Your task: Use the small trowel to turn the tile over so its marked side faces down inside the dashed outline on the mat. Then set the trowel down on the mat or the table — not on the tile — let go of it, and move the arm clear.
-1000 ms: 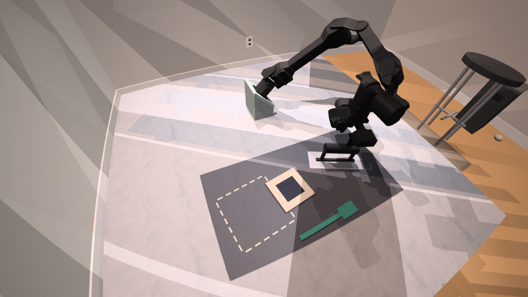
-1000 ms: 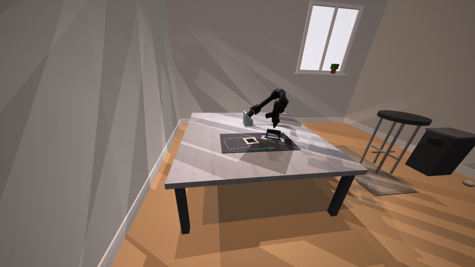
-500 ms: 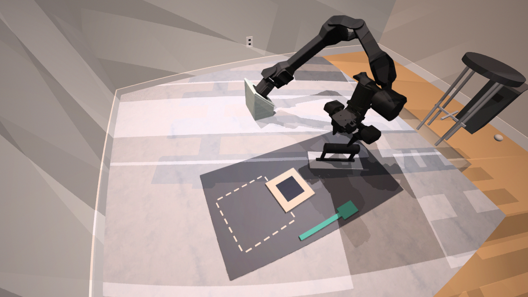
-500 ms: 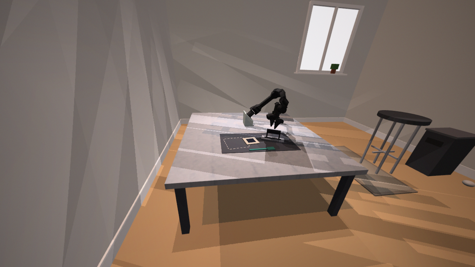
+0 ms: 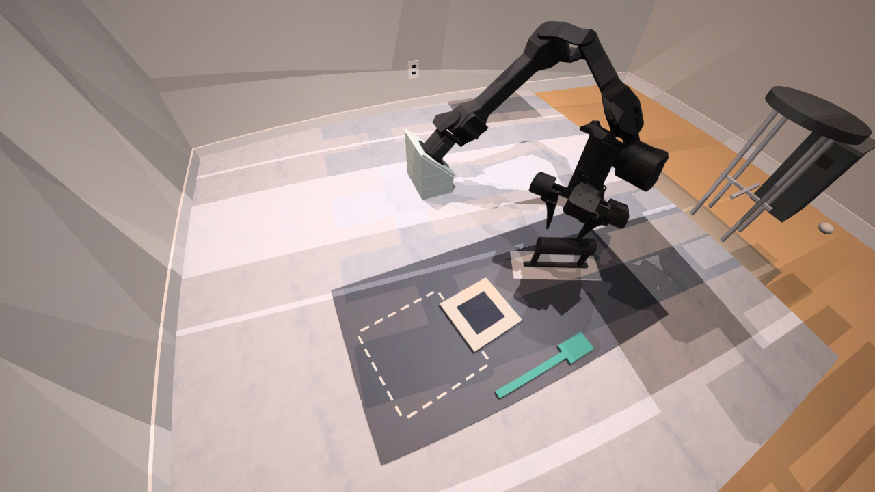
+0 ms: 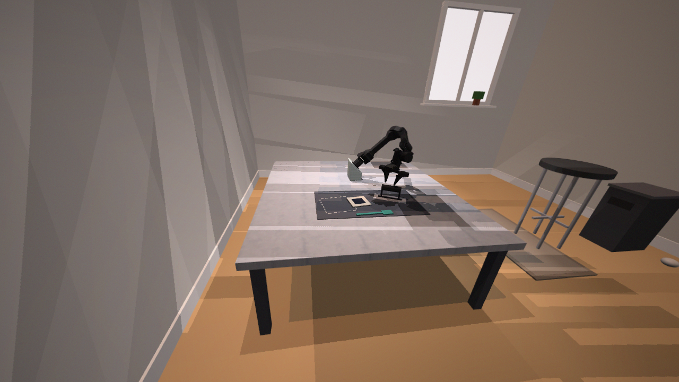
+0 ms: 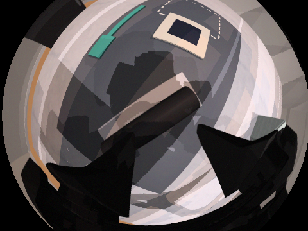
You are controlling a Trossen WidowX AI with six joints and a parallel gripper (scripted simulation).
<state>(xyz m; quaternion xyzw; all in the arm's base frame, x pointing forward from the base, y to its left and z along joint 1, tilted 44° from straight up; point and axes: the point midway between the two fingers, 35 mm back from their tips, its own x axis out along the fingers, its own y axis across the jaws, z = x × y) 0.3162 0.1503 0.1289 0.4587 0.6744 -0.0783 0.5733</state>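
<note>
My gripper tip is 14 cm to the left of the dark mat, 11 cm above it and 7 cm short of it. From my gripper tip the other things lie so: teal long-handled tool: 21 cm ahead, 10 cm to the right, 9 cm below; then square tile: 20 cm to the right, 9 cm below, 8 cm ahead.
</note>
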